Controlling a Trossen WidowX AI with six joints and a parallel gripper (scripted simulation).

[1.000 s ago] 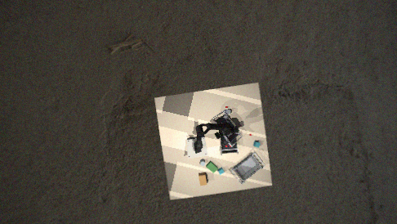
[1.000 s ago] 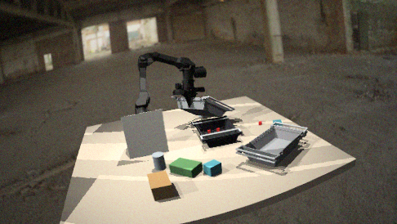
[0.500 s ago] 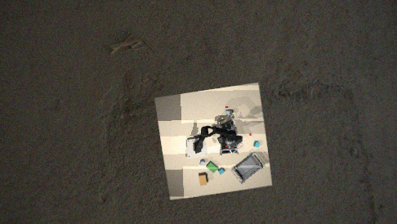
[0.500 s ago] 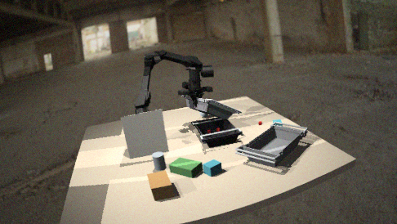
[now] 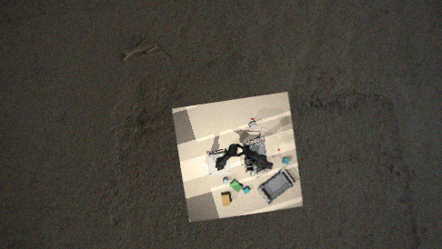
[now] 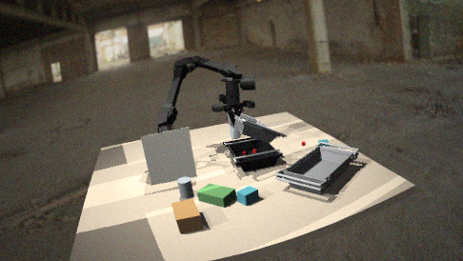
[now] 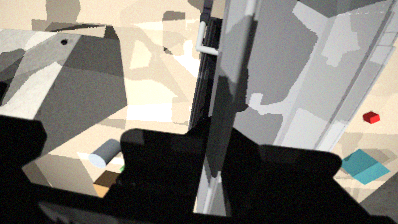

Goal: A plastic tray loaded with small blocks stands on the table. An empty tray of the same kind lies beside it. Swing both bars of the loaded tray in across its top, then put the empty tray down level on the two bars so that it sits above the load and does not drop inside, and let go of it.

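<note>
Right now the light grey tray is 8 cm ahead of my gripper tip, 1 cm to the right of it and 1 cm below it. Also, from my gripper tip: small red cube: 34 cm ahead, 16 cm below, 6 cm to the right; then green block: 30 cm to the right, 23 cm behind, 15 cm below; then orange block: 40 cm to the right, 38 cm behind, 14 cm below.
</note>
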